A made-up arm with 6 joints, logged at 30 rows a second.
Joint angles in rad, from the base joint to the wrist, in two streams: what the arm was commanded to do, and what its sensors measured. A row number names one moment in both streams.
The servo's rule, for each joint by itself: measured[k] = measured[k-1] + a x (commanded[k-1-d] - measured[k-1]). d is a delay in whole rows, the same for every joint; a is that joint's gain. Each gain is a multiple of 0.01, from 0.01 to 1. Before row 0 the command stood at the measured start. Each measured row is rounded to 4 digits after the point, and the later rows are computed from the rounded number. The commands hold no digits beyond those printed.
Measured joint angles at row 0:
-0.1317, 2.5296, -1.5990, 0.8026, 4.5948, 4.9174
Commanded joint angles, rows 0 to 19:
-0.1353, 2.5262, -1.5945, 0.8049, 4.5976, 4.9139
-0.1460, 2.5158, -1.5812, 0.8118, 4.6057, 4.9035
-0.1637, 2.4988, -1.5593, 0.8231, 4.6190, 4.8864
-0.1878, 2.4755, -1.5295, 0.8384, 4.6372, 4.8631
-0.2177, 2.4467, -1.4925, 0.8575, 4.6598, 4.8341
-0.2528, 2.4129, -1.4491, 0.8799, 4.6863, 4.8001
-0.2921, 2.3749, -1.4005, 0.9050, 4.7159, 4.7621
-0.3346, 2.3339, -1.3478, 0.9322, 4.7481, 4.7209
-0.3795, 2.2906, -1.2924, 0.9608, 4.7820, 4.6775
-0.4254, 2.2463, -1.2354, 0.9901, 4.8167, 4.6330
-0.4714, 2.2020, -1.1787, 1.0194, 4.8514, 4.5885
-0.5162, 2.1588, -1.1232, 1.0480, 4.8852, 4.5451
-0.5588, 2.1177, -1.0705, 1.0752, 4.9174, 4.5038
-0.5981, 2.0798, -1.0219, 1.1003, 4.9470, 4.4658
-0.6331, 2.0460, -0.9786, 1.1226, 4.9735, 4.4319
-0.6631, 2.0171, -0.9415, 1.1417, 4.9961, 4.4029
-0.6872, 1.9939, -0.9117, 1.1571, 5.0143, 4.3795
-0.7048, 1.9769, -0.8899, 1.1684, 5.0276, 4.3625
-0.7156, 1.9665, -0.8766, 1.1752, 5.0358, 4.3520
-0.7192, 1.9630, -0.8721, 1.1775, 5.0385, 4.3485
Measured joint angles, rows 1 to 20:
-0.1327, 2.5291, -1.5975, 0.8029, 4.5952, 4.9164
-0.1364, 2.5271, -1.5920, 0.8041, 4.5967, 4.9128
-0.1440, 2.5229, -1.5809, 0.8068, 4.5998, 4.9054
-0.1563, 2.5158, -1.5634, 0.8112, 4.6050, 4.8936
-0.1735, 2.5054, -1.5393, 0.8177, 4.6127, 4.8769
-0.1957, 2.4915, -1.5086, 0.8264, 4.6230, 4.8554
-0.2227, 2.4740, -1.4718, 0.8374, 4.6360, 4.8293
-0.2540, 2.4530, -1.4296, 0.8507, 4.6517, 4.7989
-0.2891, 2.4286, -1.3830, 0.8661, 4.6699, 4.7649
-0.3273, 2.4013, -1.3328, 0.8835, 4.6905, 4.7280
-0.3676, 2.3714, -1.2804, 0.9025, 4.7130, 4.6889
-0.4092, 2.3395, -1.2270, 0.9229, 4.7371, 4.6486
-0.4511, 2.3062, -1.1738, 0.9442, 4.7623, 4.6081
-0.4923, 2.2722, -1.1222, 0.9661, 4.7882, 4.5683
-0.5317, 2.2383, -1.0734, 0.9880, 4.8141, 4.5301
-0.5685, 2.2051, -1.0286, 1.0095, 4.8396, 4.4945
-0.6017, 2.1734, -0.9889, 1.0302, 4.8641, 4.4623
-0.6306, 2.1439, -0.9552, 1.0495, 4.8870, 4.4344
-0.6544, 2.1173, -0.9285, 1.0671, 4.9078, 4.4113
-0.6725, 2.0942, -0.9093, 1.0826, 4.9261, 4.3937
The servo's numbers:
d 0
a 0.28 0.15 0.34 0.14 0.14 0.28

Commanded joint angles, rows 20 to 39:
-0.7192, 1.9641, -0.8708, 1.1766, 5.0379, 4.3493
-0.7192, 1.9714, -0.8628, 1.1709, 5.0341, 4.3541
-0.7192, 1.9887, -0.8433, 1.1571, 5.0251, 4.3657
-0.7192, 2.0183, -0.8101, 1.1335, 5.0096, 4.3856
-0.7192, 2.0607, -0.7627, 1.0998, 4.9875, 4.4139
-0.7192, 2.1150, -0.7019, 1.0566, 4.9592, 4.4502
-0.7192, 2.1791, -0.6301, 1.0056, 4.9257, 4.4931
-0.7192, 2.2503, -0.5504, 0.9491, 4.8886, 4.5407
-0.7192, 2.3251, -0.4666, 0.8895, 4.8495, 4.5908
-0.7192, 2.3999, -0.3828, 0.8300, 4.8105, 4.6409
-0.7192, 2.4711, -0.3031, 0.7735, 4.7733, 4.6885
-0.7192, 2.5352, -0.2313, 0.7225, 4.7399, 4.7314
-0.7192, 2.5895, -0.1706, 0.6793, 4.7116, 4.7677
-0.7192, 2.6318, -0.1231, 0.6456, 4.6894, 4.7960
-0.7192, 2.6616, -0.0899, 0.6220, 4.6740, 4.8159
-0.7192, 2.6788, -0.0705, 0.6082, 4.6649, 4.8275
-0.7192, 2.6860, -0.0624, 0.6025, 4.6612, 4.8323
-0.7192, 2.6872, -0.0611, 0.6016, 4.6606, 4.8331
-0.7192, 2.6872, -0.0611, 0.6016, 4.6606, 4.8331
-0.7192, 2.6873, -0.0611, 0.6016, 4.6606, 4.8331
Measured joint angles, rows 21 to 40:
-0.6856, 2.0747, -0.8962, 1.0958, 4.9418, 4.3813
-0.6950, 2.0592, -0.8848, 1.1063, 4.9547, 4.3737
-0.7018, 2.0486, -0.8707, 1.1134, 4.9646, 4.3715
-0.7067, 2.0441, -0.8501, 1.1162, 4.9709, 4.3754
-0.7102, 2.0466, -0.8204, 1.1139, 4.9732, 4.3862
-0.7127, 2.0569, -0.7801, 1.1059, 4.9712, 4.4041
-0.7145, 2.0752, -0.7291, 1.0919, 4.9648, 4.4290
-0.7158, 2.1015, -0.6683, 1.0719, 4.9541, 4.4603
-0.7168, 2.1350, -0.5997, 1.0464, 4.9395, 4.4968
-0.7175, 2.1747, -0.5260, 1.0161, 4.9214, 4.5371
-0.7180, 2.2192, -0.4502, 0.9821, 4.9007, 4.5795
-0.7183, 2.2666, -0.3758, 0.9458, 4.8782, 4.6220
-0.7186, 2.3150, -0.3060, 0.9085, 4.8549, 4.6628
-0.7188, 2.3625, -0.2438, 0.8717, 4.8317, 4.7001
-0.7189, 2.4074, -0.1915, 0.8367, 4.8096, 4.7325
-0.7190, 2.4481, -0.1504, 0.8047, 4.7893, 4.7591
-0.7191, 2.4838, -0.1205, 0.7764, 4.7714, 4.7796
-0.7191, 2.5143, -0.1003, 0.7519, 4.7559, 4.7946
-0.7191, 2.5402, -0.0870, 0.7309, 4.7426, 4.8054
-0.7191, 2.5623, -0.0782, 0.7128, 4.7311, 4.8132

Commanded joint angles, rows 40 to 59:
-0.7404, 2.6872, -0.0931, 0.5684, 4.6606, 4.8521
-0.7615, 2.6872, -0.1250, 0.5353, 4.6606, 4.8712
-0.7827, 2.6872, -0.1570, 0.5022, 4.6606, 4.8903
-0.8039, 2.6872, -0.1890, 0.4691, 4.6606, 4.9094
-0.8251, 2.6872, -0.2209, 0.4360, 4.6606, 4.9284
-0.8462, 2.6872, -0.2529, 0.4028, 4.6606, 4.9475
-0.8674, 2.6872, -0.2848, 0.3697, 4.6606, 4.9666
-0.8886, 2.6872, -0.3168, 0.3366, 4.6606, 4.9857
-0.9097, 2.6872, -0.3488, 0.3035, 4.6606, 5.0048
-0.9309, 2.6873, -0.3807, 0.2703, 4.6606, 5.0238
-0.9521, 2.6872, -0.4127, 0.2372, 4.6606, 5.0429
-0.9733, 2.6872, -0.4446, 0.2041, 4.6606, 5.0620
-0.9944, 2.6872, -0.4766, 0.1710, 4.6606, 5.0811
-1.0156, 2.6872, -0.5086, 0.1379, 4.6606, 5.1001
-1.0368, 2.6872, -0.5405, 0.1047, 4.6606, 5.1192
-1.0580, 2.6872, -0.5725, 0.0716, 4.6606, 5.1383
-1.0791, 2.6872, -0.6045, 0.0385, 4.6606, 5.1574
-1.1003, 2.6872, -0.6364, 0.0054, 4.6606, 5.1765
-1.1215, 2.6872, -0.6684, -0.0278, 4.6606, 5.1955
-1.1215, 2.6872, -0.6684, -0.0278, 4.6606, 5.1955
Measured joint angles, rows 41 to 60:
-0.7251, 2.5810, -0.0833, 0.6926, 4.7212, 4.8241
-0.7353, 2.5969, -0.0975, 0.6706, 4.7127, 4.8373
-0.7486, 2.6104, -0.1177, 0.6470, 4.7054, 4.8521
-0.7641, 2.6219, -0.1419, 0.6221, 4.6991, 4.8681
-0.7812, 2.6317, -0.1688, 0.5960, 4.6937, 4.8850
-0.7994, 2.6400, -0.1974, 0.5690, 4.6891, 4.9025
-0.8184, 2.6471, -0.2271, 0.5411, 4.6851, 4.9204
-0.8381, 2.6531, -0.2576, 0.5125, 4.6817, 4.9387
-0.8581, 2.6582, -0.2886, 0.4832, 4.6787, 4.9572
-0.8785, 2.6626, -0.3199, 0.4534, 4.6762, 4.9758
-0.8991, 2.6663, -0.3515, 0.4231, 4.6740, 4.9946
-0.9199, 2.6694, -0.3832, 0.3924, 4.6721, 5.0135
-0.9408, 2.6721, -0.4150, 0.3614, 4.6705, 5.0324
-0.9617, 2.6744, -0.4468, 0.3301, 4.6691, 5.0514
-0.9827, 2.6763, -0.4787, 0.2985, 4.6679, 5.0704
-1.0038, 2.6779, -0.5106, 0.2667, 4.6669, 5.0894
-1.0249, 2.6793, -0.5425, 0.2348, 4.6660, 5.1084
-1.0460, 2.6805, -0.5744, 0.2027, 4.6652, 5.1275
-1.0671, 2.6815, -0.6064, 0.1704, 4.6646, 5.1465
-1.0823, 2.6824, -0.6275, 0.1427, 4.6640, 5.1602

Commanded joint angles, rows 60 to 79:
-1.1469, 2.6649, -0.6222, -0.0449, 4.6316, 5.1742
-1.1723, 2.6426, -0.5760, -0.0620, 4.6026, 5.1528
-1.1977, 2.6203, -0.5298, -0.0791, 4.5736, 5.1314
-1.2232, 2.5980, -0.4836, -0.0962, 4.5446, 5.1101
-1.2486, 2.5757, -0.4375, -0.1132, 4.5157, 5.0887
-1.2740, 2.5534, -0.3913, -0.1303, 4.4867, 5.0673
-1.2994, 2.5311, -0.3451, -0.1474, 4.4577, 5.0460
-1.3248, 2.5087, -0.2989, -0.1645, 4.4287, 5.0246
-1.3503, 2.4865, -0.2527, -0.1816, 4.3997, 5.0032
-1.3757, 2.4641, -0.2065, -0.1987, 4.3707, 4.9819
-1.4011, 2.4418, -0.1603, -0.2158, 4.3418, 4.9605
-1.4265, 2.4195, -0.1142, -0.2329, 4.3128, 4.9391
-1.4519, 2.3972, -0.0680, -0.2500, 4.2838, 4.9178
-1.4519, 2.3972, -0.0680, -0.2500, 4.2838, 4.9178
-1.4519, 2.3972, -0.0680, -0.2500, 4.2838, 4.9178
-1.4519, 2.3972, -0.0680, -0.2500, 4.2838, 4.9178
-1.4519, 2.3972, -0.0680, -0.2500, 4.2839, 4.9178
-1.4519, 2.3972, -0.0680, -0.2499, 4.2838, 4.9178
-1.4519, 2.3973, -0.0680, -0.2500, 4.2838, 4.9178
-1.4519, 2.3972, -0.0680, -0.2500, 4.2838, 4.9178
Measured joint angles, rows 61 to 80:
-1.1004, 2.6798, -0.6257, 0.1164, 4.6595, 5.1641
-1.1205, 2.6742, -0.6088, 0.0914, 4.6515, 5.1609
-1.1421, 2.6661, -0.5819, 0.0675, 4.6406, 5.1526
-1.1648, 2.6559, -0.5485, 0.0446, 4.6272, 5.1407
-1.1883, 2.6439, -0.5108, 0.0225, 4.6116, 5.1261
-1.2123, 2.6303, -0.4702, 0.0011, 4.5941, 5.1096
-1.2367, 2.6154, -0.4277, -0.0197, 4.5750, 5.0918
-1.2614, 2.5994, -0.3839, -0.0400, 4.5545, 5.0730
-1.2863, 2.5825, -0.3393, -0.0598, 4.5328, 5.0535
-1.3113, 2.5647, -0.2941, -0.0792, 4.5101, 5.0335
-1.3364, 2.5463, -0.2486, -0.0983, 4.4865, 5.0131
-1.3616, 2.5273, -0.2029, -0.1171, 4.4622, 4.9924
-1.3869, 2.5078, -0.1570, -0.1357, 4.4372, 4.9715
-1.4051, 2.4912, -0.1267, -0.1517, 4.4157, 4.9565
-1.4182, 2.4771, -0.1067, -0.1655, 4.3972, 4.9457
-1.4276, 2.4651, -0.0935, -0.1773, 4.3813, 4.9379
-1.4344, 2.4549, -0.0848, -0.1875, 4.3677, 4.9323
-1.4393, 2.4462, -0.0791, -0.1962, 4.3560, 4.9282
-1.4428, 2.4389, -0.0753, -0.2037, 4.3459, 4.9253
-1.4453, 2.4326, -0.0728, -0.2102, 4.3372, 4.9232

